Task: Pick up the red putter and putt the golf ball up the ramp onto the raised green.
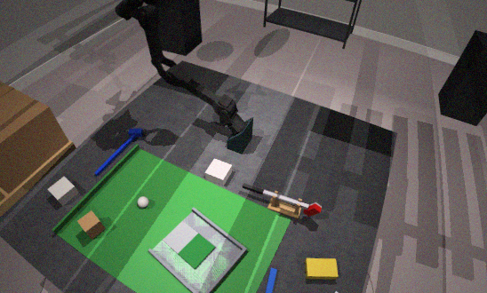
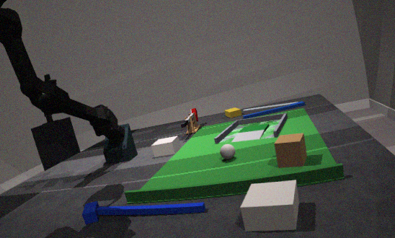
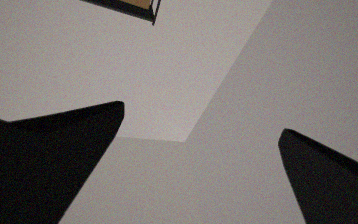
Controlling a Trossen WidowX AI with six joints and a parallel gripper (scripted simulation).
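Now: the red putter 420 mm ahead of my gripper tip, 760 mm to the left of it and 560 mm below it. The rest, counted from my gripper tip: brown block (800 mm ahead, 190 mm to the left, 590 mm below); then white golf ball (630 mm ahead, 290 mm to the left, 600 mm below); then blue putter (450 mm ahead, 30 mm to the left, 610 mm below).
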